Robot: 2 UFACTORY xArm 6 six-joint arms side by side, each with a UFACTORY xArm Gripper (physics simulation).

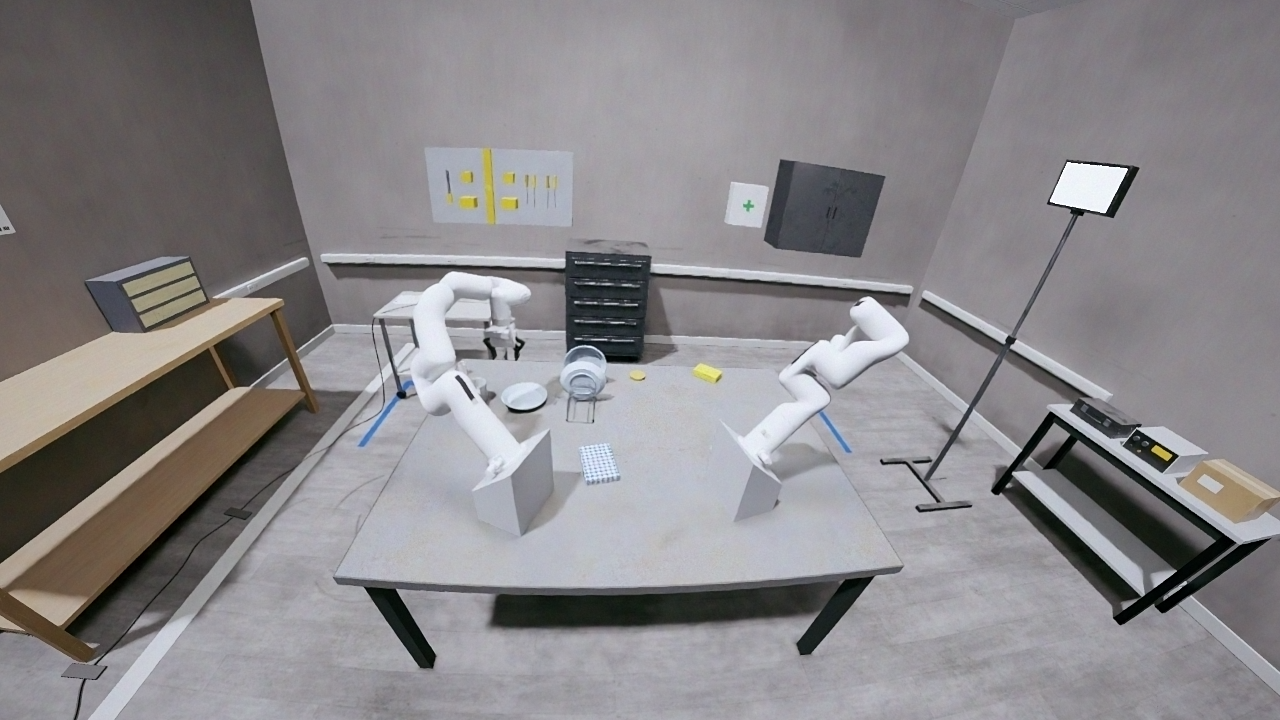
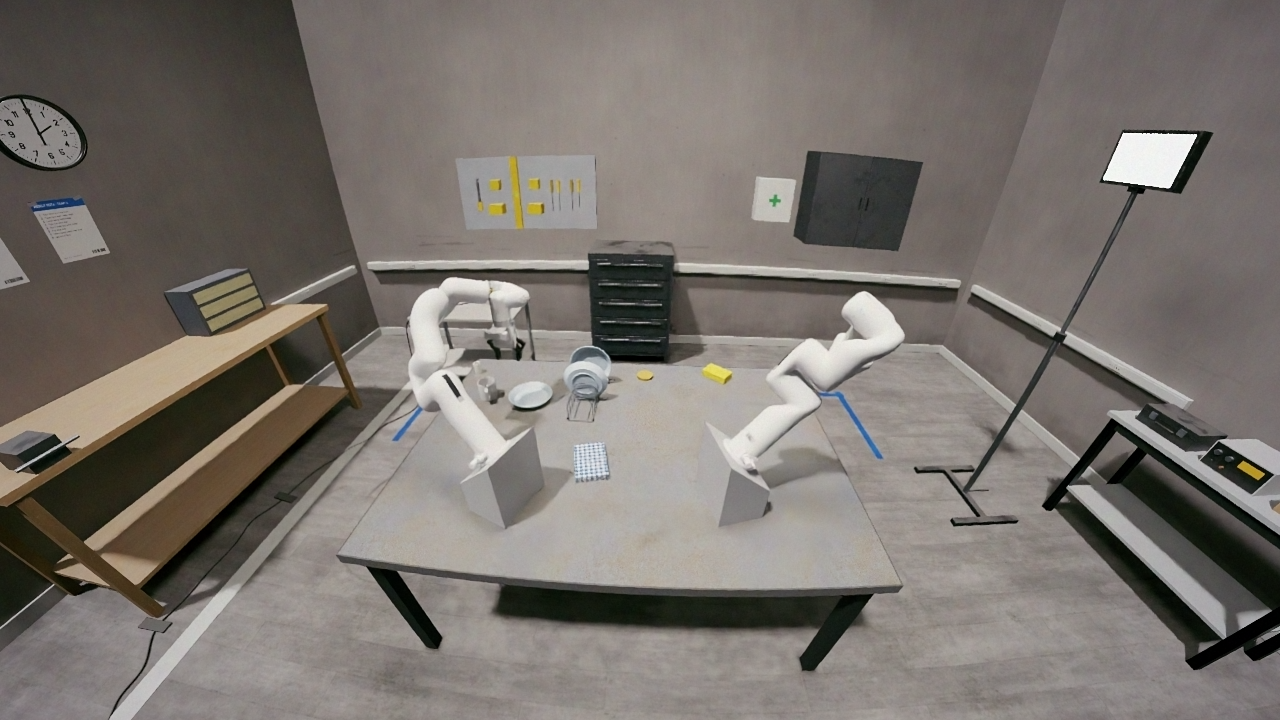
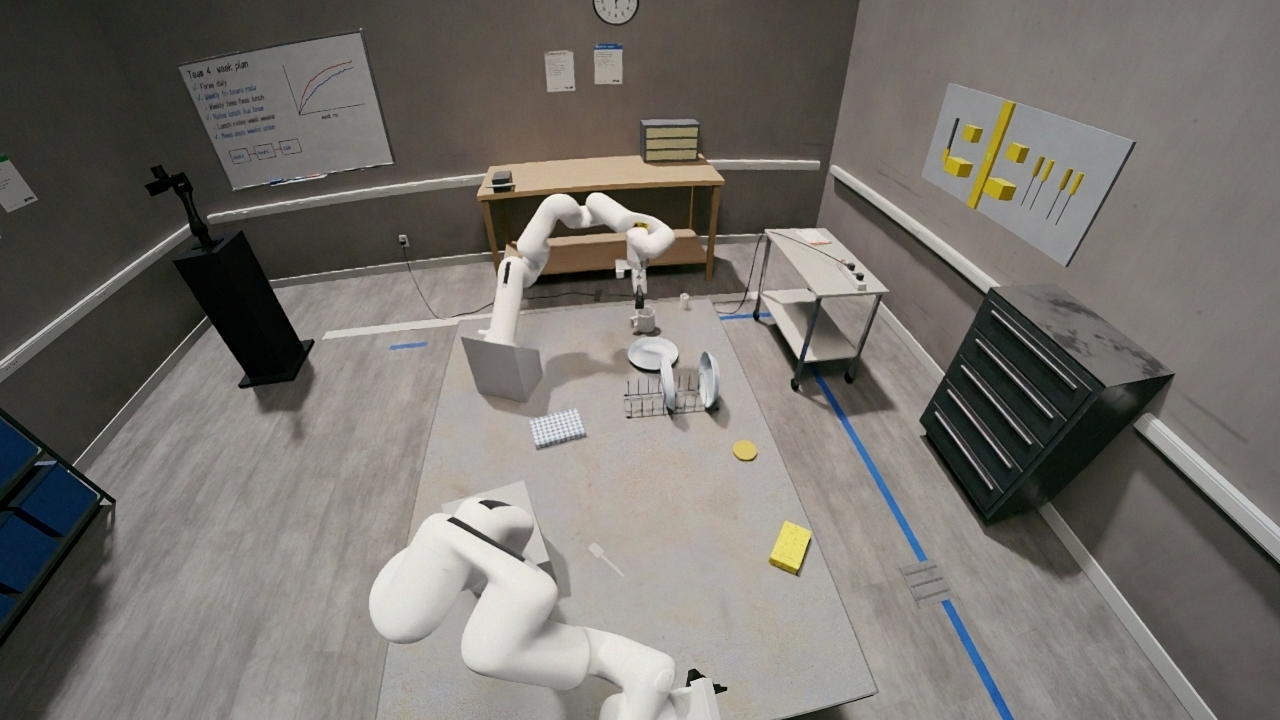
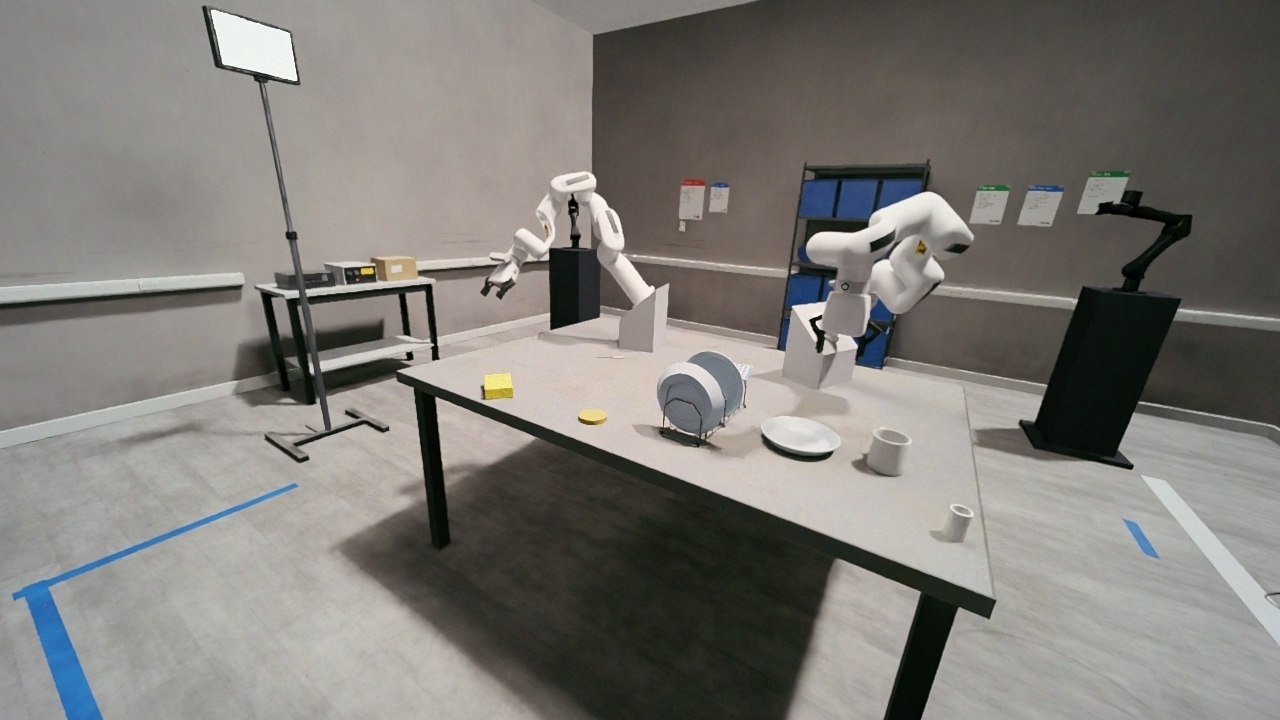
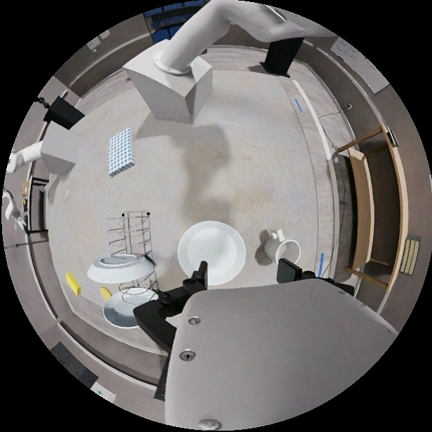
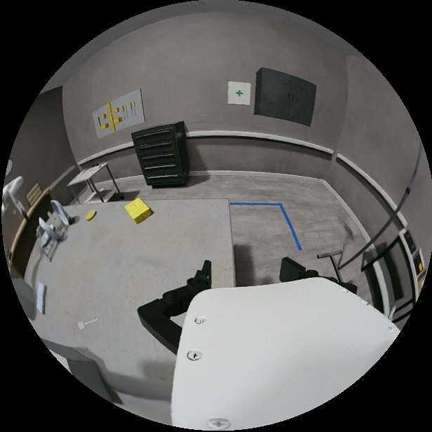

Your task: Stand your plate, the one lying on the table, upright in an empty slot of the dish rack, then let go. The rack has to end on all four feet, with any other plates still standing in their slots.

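Frame: origin at the left arm's base, x right, y up, z back, level; centimetres.
Seen in the pictures: left gripper, between the fingertips: (image 1: pixel 505 358) (image 2: pixel 509 359) (image 3: pixel 638 302) (image 4: pixel 838 356); right gripper, between the fingertips: (image 1: pixel 817 376) (image 3: pixel 727 714) (image 4: pixel 490 296); left arm's base, origin of its link: (image 1: pixel 511 459) (image 2: pixel 496 454) (image 3: pixel 500 343); right arm's base, origin of its link: (image 1: pixel 750 452) (image 2: pixel 737 455).
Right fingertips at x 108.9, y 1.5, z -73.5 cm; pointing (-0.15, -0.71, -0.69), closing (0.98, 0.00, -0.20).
Observation:
Offsets run from my right fingertips to a thing's top centre. "spot": to the spot under its first point.
A white plate {dx -127.7, dy -18.6, dz +19.5 cm} (image 1: pixel 523 396) (image 2: pixel 530 394) (image 3: pixel 652 353) (image 4: pixel 800 436) (image 5: pixel 212 252) lies flat on the table beside the wire dish rack (image 5: pixel 149 214). The rack stands level, and two plates stand in it: one near its middle (image 3: pixel 667 383) (image 5: pixel 120 270), one at its far end {spot: dx -108.1, dy -14.6, dz -1.4 cm} (image 3: pixel 708 380) (image 5: pixel 131 310). Several slots toward the cloth are empty. My left gripper (image 1: pixel 505 350) (image 2: pixel 507 348) (image 4: pixel 841 350) (image 5: pixel 243 271) is open and empty, pointing down well above the table, near the plate and the mug. My right gripper (image 4: pixel 496 288) (image 6: pixel 247 270) is open and empty, far from the rack.
A mug {dx -147.1, dy -13.0, dz +24.9 cm} (image 3: pixel 644 321) (image 4: pixel 888 452) stands beside the plate, with a small cup {dx -165.4, dy -15.7, dz +6.6 cm} (image 4: pixel 957 522) nearer the table corner. A checked cloth {dx -87.1, dy -19.1, dz +50.6 cm} (image 1: pixel 598 462), a yellow disc {dx -81.4, dy -20.2, dz -13.0 cm} (image 1: pixel 637 375), a yellow sponge {dx -46.1, dy -18.0, dz -22.9 cm} (image 1: pixel 707 372) and a small white utensil (image 6: pixel 87 323) lie on the table.

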